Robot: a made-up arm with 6 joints.
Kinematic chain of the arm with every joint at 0, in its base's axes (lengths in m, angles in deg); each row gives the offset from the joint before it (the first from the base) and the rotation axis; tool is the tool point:
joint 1: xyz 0 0 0.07 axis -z
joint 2: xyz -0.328 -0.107 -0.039 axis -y
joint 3: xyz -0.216 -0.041 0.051 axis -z
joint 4: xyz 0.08 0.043 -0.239 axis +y
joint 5: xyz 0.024 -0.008 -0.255 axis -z
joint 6: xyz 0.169 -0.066 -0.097 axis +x
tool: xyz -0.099 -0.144 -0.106
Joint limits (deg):
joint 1: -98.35..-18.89
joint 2: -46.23..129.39
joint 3: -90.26..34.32
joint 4: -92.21..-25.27
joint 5: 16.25..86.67
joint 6: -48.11..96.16
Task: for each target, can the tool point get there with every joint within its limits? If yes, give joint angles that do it. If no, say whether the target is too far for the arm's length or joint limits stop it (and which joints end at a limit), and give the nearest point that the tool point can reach.
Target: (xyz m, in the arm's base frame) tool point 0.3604 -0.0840 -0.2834
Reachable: yes | joints -86.63 -17.16 20.22 -77.65 39.93 75.72
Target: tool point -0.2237 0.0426 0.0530
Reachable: yes | joints -75.58 42.04 -41.04 -81.79 63.77 80.46
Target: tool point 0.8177 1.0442 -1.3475
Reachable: no: too far | nearest point 0.3559 0.1789 -0.4720 | short by 1.315 m
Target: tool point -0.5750 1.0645 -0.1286
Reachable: no: joint limits stop it (at a limit: joint 1, joint 3, joint 5) | nearest point -0.3189 0.3852 -0.1564 | short by 0.727 m
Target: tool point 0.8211 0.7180 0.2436
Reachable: no: joint limits stop it (at a limit: joint 1, joint 3, joint 5) | nearest point 0.4387 0.3169 0.1647 | short by 0.560 m
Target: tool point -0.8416 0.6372 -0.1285
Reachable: no: joint limits stop it (at a limit: joint 1, joint 3, joint 5) | nearest point -0.6891 0.2582 -0.1153 | short by 0.409 m
